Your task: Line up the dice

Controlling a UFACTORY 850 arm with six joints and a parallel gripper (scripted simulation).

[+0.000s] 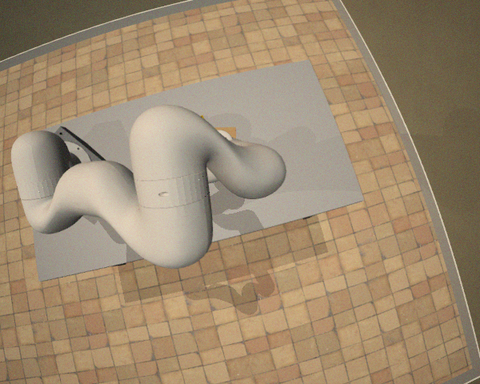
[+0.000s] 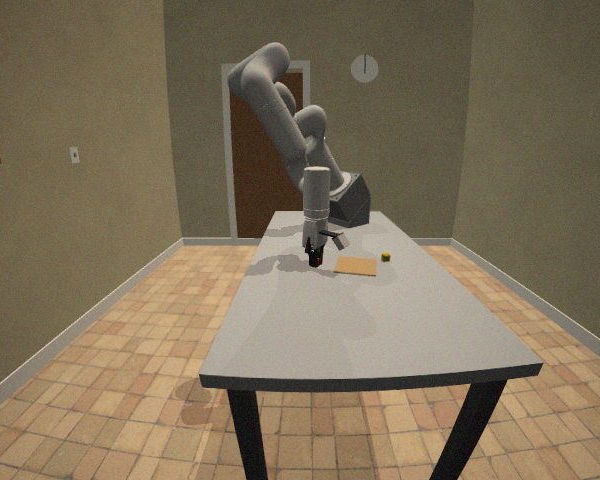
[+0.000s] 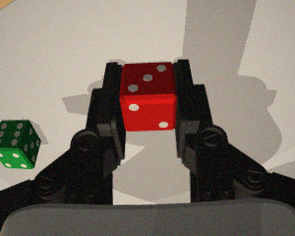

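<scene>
Now: hand 20 mm short of the mat, 140 mm to the right of it and 20 mm above it. Round my hand: green die 100 mm behind, 20 mm to the left, 10 mm below; red die 10 mm below; yellow die 20 mm behind, 260 mm to the left, 10 mm below.
</scene>
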